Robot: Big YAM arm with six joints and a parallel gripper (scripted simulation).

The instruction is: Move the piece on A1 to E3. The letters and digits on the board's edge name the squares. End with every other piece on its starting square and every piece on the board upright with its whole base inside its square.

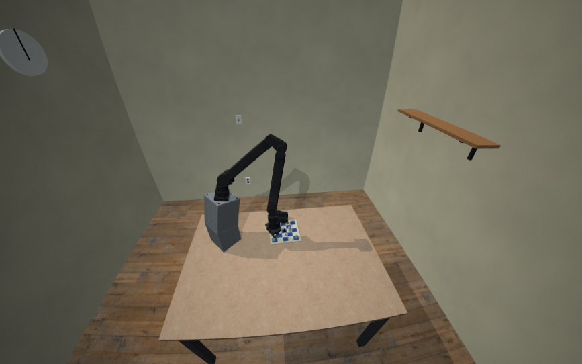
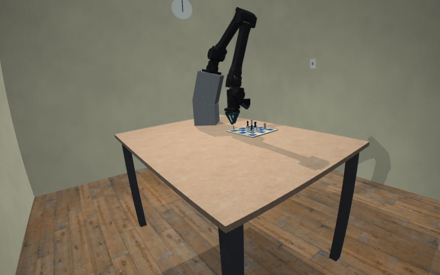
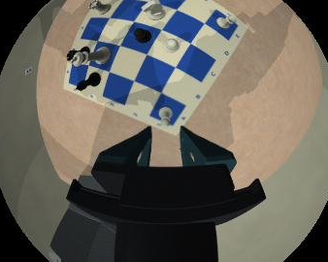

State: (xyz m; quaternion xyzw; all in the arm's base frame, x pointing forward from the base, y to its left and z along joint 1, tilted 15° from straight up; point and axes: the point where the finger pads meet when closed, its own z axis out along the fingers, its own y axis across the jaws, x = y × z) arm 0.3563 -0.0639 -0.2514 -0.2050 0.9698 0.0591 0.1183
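My hand is 80 mm short of the chessboard, 70 mm to the right of it and 50 mm above it.
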